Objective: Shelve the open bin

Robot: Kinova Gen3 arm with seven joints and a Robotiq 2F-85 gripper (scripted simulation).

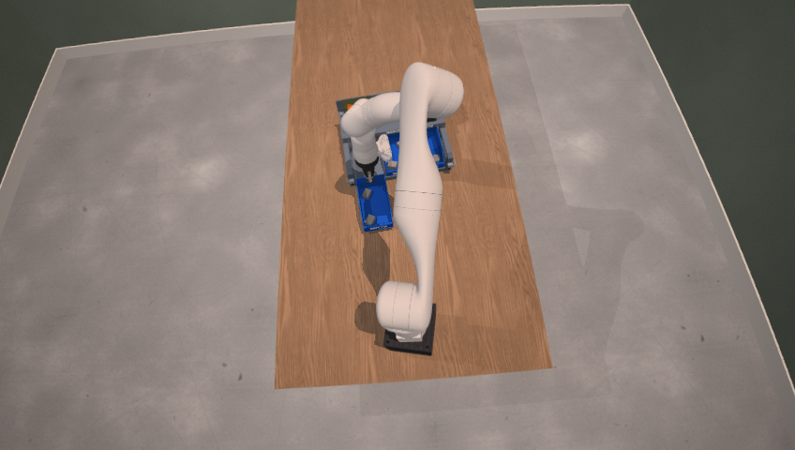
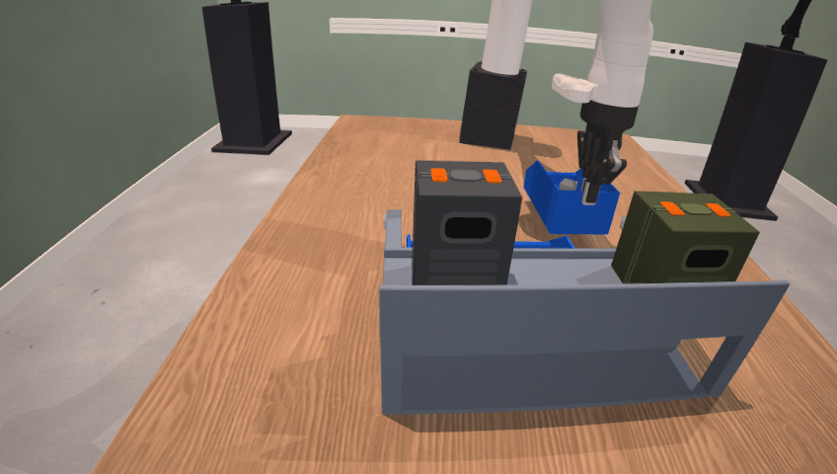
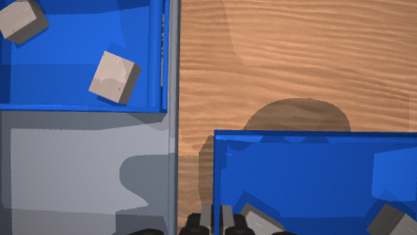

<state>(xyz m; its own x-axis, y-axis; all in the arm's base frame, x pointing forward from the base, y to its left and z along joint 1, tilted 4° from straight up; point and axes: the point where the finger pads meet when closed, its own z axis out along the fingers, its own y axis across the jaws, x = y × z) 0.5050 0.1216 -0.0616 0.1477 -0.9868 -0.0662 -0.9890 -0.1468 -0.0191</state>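
Right now the grey part is 30 mm behind my hand, 20 mm to the left of it and 60 mm below it. The rest, counted from my hand: grey shelf (170 mm ahead, 90 mm to the right, 40 mm below).
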